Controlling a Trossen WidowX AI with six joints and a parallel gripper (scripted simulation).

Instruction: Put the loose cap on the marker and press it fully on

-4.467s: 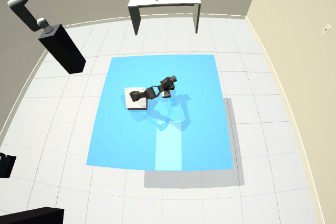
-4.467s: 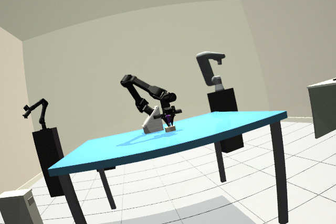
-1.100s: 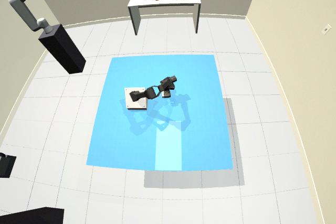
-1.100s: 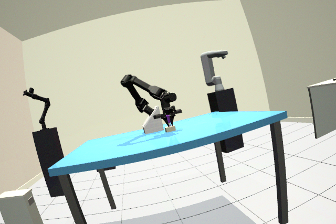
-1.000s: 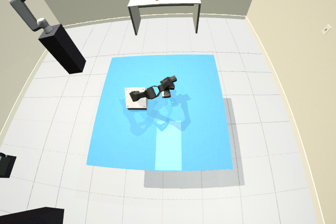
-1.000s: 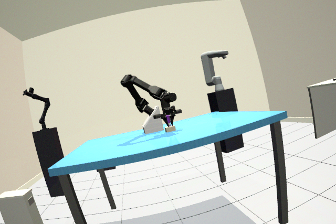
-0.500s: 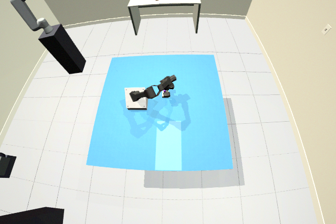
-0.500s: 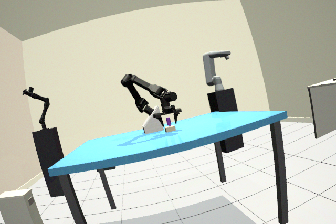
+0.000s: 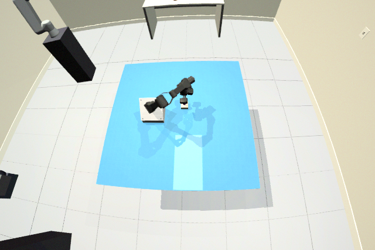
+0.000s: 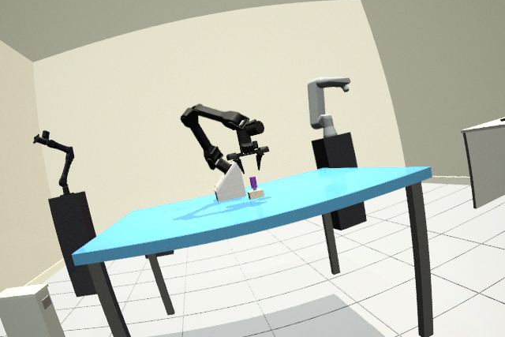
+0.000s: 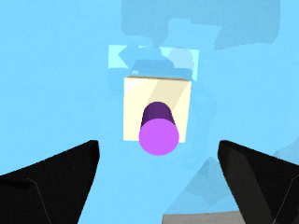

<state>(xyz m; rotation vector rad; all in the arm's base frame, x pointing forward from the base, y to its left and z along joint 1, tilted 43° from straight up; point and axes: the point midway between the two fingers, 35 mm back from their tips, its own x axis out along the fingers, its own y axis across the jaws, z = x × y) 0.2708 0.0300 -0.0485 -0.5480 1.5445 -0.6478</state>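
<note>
Right now the marker cap is 50 mm below my gripper tip. From my gripper tip the other things lie so: holder block: 100 mm below.
</note>
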